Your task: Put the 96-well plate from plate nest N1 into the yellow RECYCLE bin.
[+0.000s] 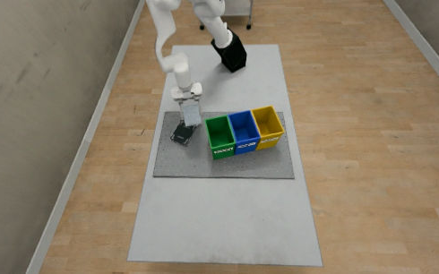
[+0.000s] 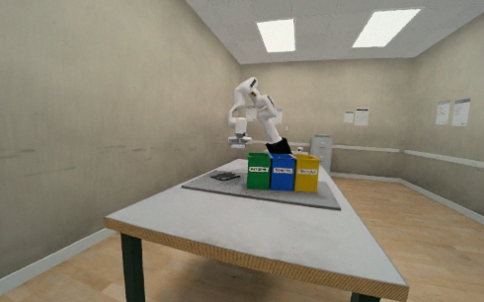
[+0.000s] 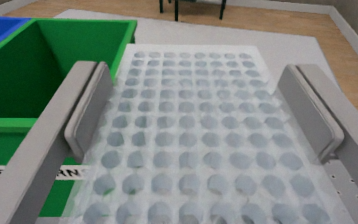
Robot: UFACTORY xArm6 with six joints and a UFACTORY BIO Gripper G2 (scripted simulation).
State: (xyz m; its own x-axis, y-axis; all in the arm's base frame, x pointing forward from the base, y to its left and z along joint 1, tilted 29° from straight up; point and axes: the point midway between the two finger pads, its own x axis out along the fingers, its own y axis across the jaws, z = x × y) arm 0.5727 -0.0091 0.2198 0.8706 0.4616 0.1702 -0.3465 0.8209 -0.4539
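Now: the yellow recycle bin 400 mm to the left of my hand, 130 mm below it and 40 mm behind it. Round my hand: black plate nest N1: 220 mm below, 80 mm to the right, 10 mm ahead; then clear 96-well plate: 10 mm below; then green bin: 160 mm to the left, 130 mm below, 60 mm ahead.
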